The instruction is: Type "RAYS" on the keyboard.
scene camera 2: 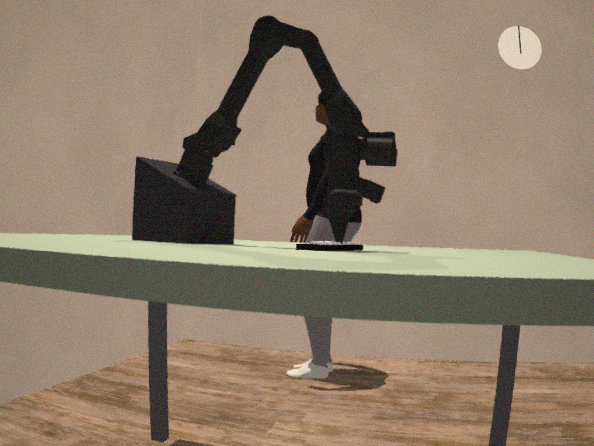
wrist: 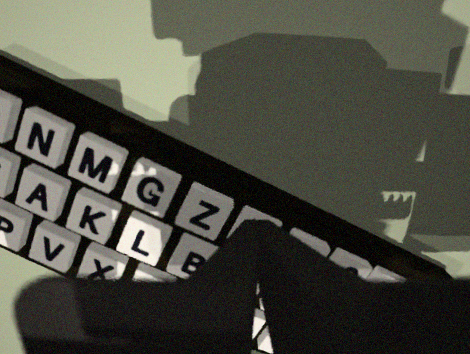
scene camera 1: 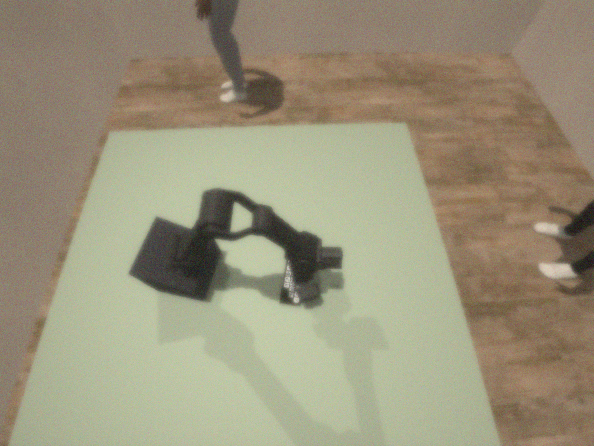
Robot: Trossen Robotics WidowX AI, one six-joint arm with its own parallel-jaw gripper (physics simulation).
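Places are measured from the arm's base along level axes (x ahead, y up, z right), in millimetres.
Pixels of known places: gripper, fingertip midpoint: (scene camera 2: 339, 244) (wrist: 255, 232) (scene camera 1: 299, 277); arm's base, origin of the base link: (scene camera 2: 189, 177) (scene camera 1: 178, 258).
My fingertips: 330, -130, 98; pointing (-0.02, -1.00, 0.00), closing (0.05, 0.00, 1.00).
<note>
Ahead of a thing's pixels: the offset from my fingertips to its top centre, as dx, dy, dz.
The black keyboard {-13, +4, -16} (scene camera 1: 290, 292) (scene camera 2: 306, 247) (wrist: 150, 142) lies flat on the table, with light grey keys. In the wrist view it slants down to the right; the A key {+9, +4, -72} (wrist: 42, 192) shows at the left. My gripper (scene camera 2: 341, 241) (wrist: 255, 232) is shut and empty, pointing down with its tips at the key tops; contact cannot be told. In the wrist view the fingers cover most of the key right of the Z key {+7, +4, -18} (wrist: 206, 212), hiding its letter. Letters on keys farther right are hidden or partly cut off. A Y key does not show in the wrist view.
The pale green table (scene camera 1: 350, 165) (scene camera 2: 450, 300) carries the arm's dark base block (scene camera 1: 175, 265) (scene camera 2: 180, 215). A person (scene camera 1: 227, 50) (scene camera 2: 320, 340) stands beyond the table. In scene camera 1, another person's white shoes (scene camera 1: 557, 270) show at the right.
</note>
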